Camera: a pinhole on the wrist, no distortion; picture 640 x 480 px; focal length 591.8 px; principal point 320.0 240.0 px. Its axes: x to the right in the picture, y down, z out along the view. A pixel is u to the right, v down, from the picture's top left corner.
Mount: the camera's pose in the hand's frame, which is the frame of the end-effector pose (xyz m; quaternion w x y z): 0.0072 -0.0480 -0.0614 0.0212 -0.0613 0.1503 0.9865
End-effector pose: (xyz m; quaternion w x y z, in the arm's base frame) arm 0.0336 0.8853 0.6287 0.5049 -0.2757 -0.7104 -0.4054
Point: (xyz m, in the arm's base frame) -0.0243 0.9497 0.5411
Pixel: 505 396
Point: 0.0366 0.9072 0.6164
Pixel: 388 52
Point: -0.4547 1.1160 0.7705
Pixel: outside the picture
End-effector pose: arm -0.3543 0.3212 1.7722 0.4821 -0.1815 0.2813 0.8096
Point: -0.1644 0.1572 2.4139
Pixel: outside the picture
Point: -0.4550 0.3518 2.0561
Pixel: 427 75
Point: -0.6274 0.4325 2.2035
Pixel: 315 20
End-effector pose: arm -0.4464 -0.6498 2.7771 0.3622 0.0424 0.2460 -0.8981
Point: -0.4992 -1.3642 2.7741
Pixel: outside the picture
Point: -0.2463 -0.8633 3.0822
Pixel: 372 190
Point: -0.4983 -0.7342 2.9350
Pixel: 120 420
